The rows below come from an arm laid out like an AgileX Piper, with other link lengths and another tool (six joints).
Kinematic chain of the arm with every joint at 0, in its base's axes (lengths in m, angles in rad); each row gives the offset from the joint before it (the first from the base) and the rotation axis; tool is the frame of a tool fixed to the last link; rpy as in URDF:
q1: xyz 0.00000 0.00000 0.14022 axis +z
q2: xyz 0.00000 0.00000 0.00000 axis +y
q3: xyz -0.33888 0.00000 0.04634 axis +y
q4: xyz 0.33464 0.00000 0.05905 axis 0.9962 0 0.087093
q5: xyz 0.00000 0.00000 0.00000 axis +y
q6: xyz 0.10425 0.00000 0.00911 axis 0.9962 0 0.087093
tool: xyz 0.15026 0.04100 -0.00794 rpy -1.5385 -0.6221 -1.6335
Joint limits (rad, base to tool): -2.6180..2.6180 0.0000..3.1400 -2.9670..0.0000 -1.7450..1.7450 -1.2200..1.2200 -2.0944..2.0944
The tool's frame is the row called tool.
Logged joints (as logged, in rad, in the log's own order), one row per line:
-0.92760 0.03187 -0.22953 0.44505 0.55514 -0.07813
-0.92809 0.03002 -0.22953 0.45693 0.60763 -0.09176
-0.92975 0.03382 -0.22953 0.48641 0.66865 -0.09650
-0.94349 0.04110 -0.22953 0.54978 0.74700 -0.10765
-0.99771 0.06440 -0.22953 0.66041 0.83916 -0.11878
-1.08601 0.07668 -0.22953 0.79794 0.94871 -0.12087
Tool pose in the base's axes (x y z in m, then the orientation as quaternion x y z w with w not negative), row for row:
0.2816 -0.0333 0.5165 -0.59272 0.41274 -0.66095 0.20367
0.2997 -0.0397 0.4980 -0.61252 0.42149 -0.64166 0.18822
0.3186 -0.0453 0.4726 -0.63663 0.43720 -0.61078 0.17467
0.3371 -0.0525 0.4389 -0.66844 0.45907 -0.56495 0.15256
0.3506 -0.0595 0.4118 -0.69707 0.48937 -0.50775 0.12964
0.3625 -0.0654 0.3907 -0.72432 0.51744 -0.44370 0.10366
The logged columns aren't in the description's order. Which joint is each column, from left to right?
Columns, left to right: q3, q6, q1, q5, q2, q4.
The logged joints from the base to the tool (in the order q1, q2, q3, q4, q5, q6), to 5 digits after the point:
-0.22953 0.55514 -0.92760 -0.07813 0.44505 0.03187
-0.22953 0.60763 -0.92809 -0.09176 0.45693 0.03002
-0.22953 0.66865 -0.92975 -0.09650 0.48641 0.03382
-0.22953 0.74700 -0.94349 -0.10765 0.54978 0.04110
-0.22953 0.83916 -0.99771 -0.11878 0.66041 0.06440
-0.22953 0.94871 -1.08601 -0.12087 0.79794 0.07668

